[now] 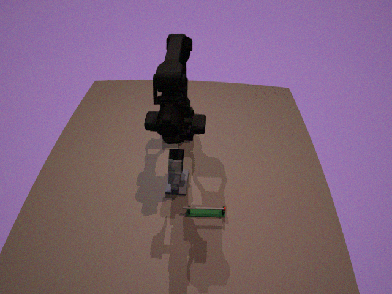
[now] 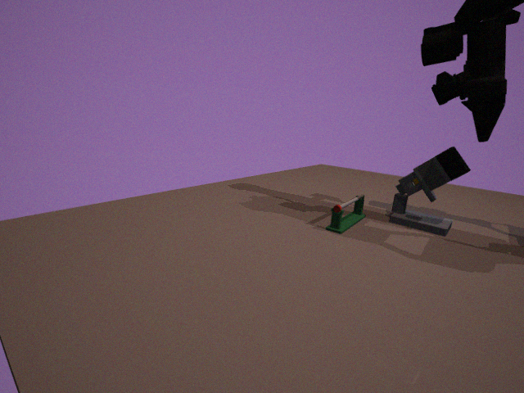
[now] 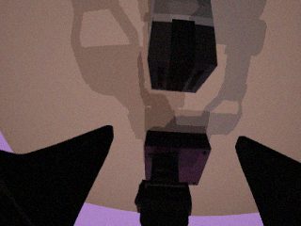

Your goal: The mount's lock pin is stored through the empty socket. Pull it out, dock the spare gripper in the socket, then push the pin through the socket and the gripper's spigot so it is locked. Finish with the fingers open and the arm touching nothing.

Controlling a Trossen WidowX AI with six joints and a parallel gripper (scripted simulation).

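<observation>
Now: the green cradle 22 cm ahead of my gripper tip, 7 cm to the left of it and 16 cm below it. Round my gripper tip: spare gripper: 7 cm ahead, 1 cm to the right, 7 cm below; then grey mount: 10 cm ahead, 2 cm to the right, 13 cm below.
</observation>
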